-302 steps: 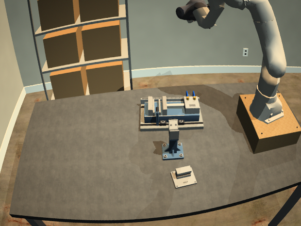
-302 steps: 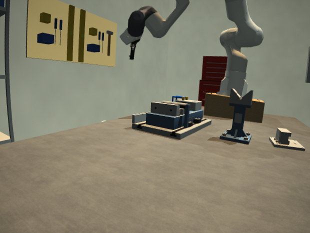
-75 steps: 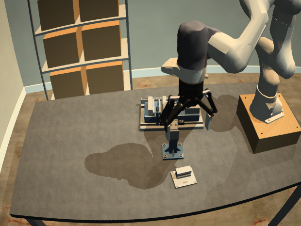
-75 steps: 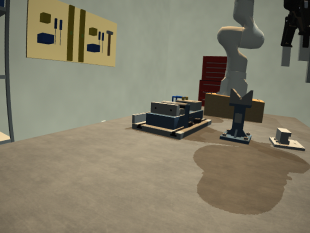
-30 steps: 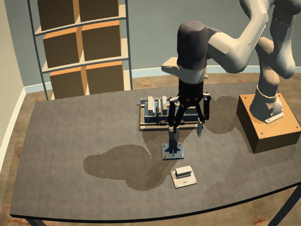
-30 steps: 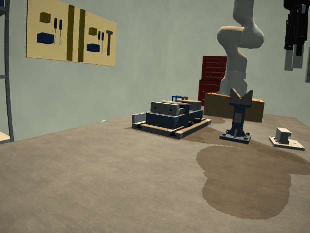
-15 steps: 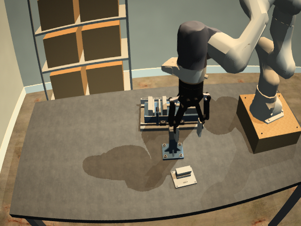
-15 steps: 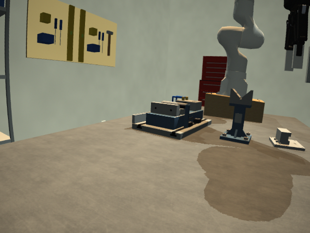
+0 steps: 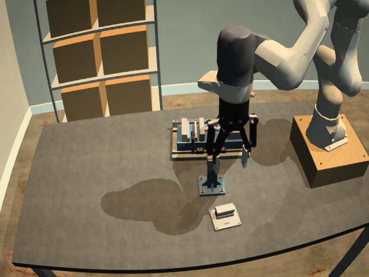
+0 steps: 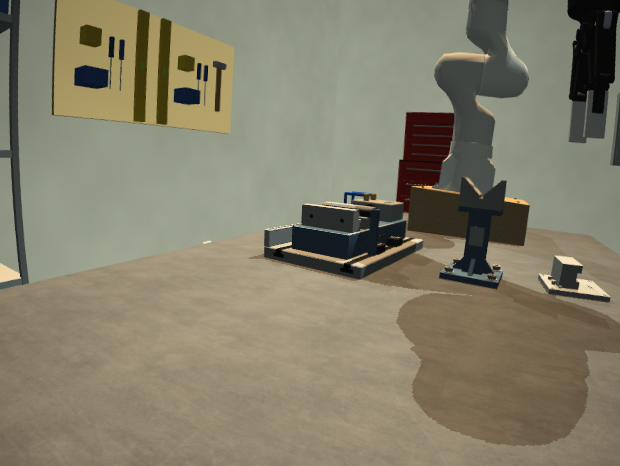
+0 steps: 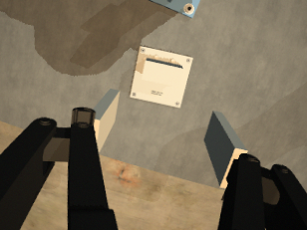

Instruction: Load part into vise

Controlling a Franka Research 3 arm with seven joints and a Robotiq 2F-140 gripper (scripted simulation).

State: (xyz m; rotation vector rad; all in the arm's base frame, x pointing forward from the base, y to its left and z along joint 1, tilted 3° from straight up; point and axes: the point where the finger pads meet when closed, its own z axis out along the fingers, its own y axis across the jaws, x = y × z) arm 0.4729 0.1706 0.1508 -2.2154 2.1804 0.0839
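The part lies 10 mm to the left of my hand and 230 mm below it. The rest, counted from my hand: infeed plate (10 mm to the left, 260 mm below); then work stop rod (40 mm ahead, 340 mm to the right, 170 mm below); then cylinder rod (60 mm behind, 360 mm to the right, 180 mm below).
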